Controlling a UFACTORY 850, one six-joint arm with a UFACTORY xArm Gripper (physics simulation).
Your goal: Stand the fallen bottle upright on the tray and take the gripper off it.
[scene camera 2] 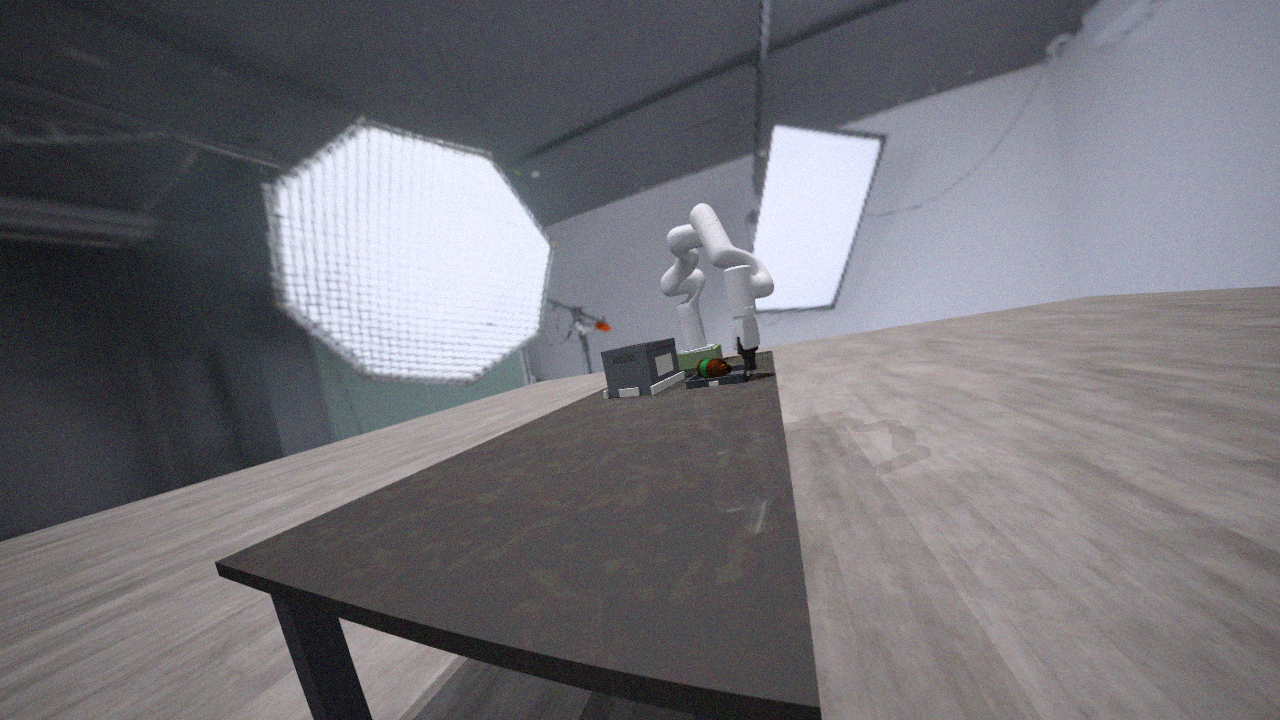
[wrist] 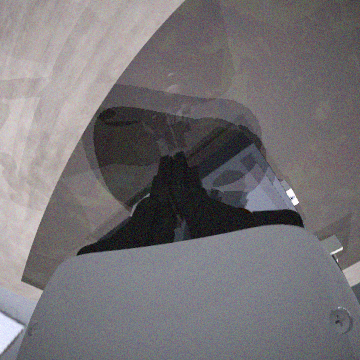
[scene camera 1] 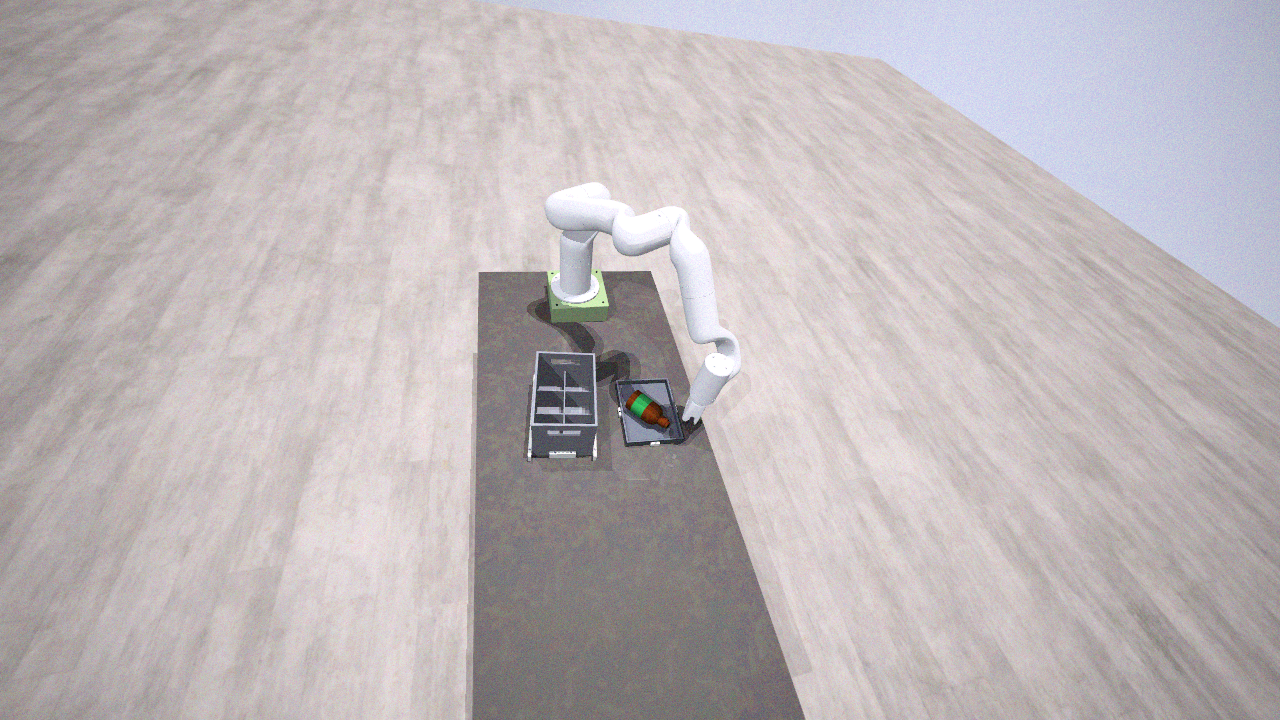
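The brown bottle with a green band (scene camera 1: 646, 409) (scene camera 2: 714, 368) lies on its side on the dark tray (scene camera 1: 639, 443) (scene camera 2: 716, 383). In scene camera 1 its neck points to the lower right, toward the tray's right rim. My gripper (scene camera 1: 688, 433) (scene camera 2: 750, 367) (wrist: 177, 169) is shut with nothing between its fingers. It points down at the tray's right rim, a little beyond the bottle's mouth, low over the table. In the wrist view the fingers cover part of the tray (wrist: 262, 196), and the bottle does not show. Whether the fingertips touch the rim, I cannot tell.
A grey crate with compartments (scene camera 1: 563, 439) (scene camera 2: 627, 371) stands left of the tray on the dark table (scene camera 1: 617, 573) (scene camera 2: 572, 519). The table's right edge runs close beside the gripper. The arm's green base (scene camera 1: 578, 312) (scene camera 2: 707, 355) stands at the far end.
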